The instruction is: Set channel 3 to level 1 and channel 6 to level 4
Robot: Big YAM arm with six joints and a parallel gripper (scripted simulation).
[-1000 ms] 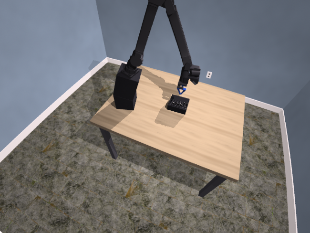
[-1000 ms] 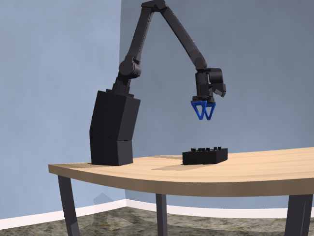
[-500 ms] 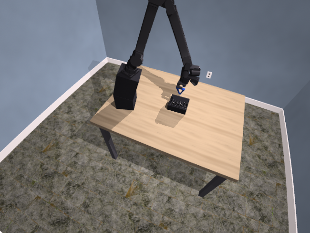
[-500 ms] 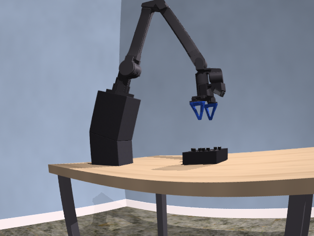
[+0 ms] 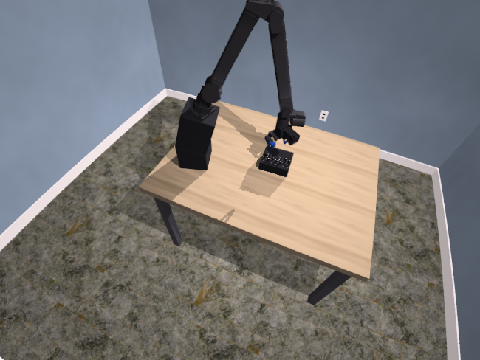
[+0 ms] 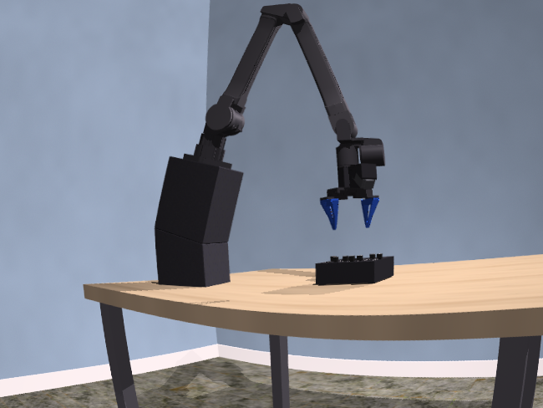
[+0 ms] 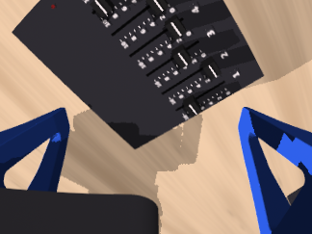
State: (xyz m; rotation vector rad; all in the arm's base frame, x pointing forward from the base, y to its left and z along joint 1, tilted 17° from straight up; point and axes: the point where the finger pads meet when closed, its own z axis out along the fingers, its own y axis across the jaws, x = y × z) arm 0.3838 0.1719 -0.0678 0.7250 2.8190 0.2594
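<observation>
My hand is 8 cm above the channel 3 fader cap, 2 cm to the left of it and 1 cm past it. Round my hand: channel 5 fader cap: 8 cm below, 4 cm ahead, 2 cm to the right; channel 4 fader cap: 8 cm below, 3 cm to the right, 2 cm ahead; channel 2 fader cap: 8 cm below, 4 cm to the right, 3 cm behind.
</observation>
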